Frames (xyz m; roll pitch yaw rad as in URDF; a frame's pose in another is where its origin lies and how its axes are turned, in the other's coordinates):
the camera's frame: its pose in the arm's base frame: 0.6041 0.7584 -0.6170 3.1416 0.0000 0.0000
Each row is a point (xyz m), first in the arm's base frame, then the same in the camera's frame.
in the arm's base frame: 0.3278 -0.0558 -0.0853
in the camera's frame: -0.2763 0.8142 -0.5317
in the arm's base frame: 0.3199 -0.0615 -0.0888
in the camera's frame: -0.2842 0.8199 -0.5282
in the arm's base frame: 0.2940 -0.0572 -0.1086
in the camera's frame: -0.3101 0.8156 -0.5084
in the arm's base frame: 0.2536 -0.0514 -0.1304
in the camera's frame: -0.3505 0.8098 -0.4866
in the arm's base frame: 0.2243 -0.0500 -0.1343
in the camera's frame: -0.3798 0.8084 -0.4827
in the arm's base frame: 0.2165 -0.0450 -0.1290
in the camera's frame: -0.3876 0.8034 -0.4880
